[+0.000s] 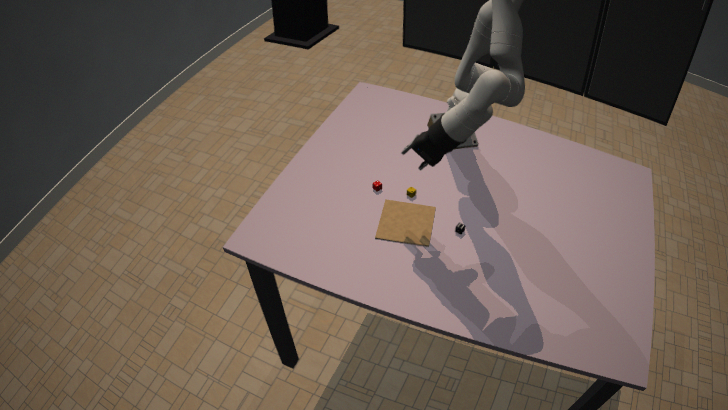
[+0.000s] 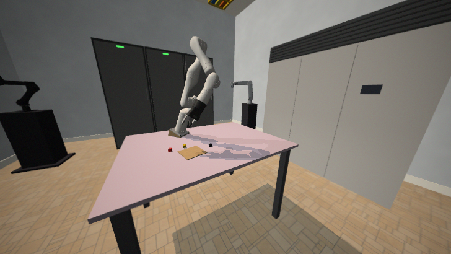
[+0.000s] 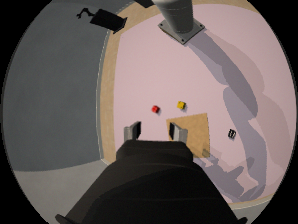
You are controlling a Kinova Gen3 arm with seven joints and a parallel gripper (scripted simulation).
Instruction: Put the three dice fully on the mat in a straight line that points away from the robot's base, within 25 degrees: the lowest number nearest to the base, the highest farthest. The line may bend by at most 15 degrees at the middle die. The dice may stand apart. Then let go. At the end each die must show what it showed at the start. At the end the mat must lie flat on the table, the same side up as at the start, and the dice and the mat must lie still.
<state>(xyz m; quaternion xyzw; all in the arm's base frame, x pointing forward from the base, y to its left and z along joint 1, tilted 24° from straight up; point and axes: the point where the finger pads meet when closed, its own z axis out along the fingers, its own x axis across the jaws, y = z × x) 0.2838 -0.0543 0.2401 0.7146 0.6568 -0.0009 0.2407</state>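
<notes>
The red die is 17 cm below my hand, 12 cm to the right of it and 2 cm behind it. Round my hand: yellow die (17 cm below, 4 cm behind, 2 cm to the right); then square mat (18 cm below, 6 cm ahead, 1 cm to the left); then black die (17 cm below, 15 cm to the left, 2 cm ahead).
</notes>
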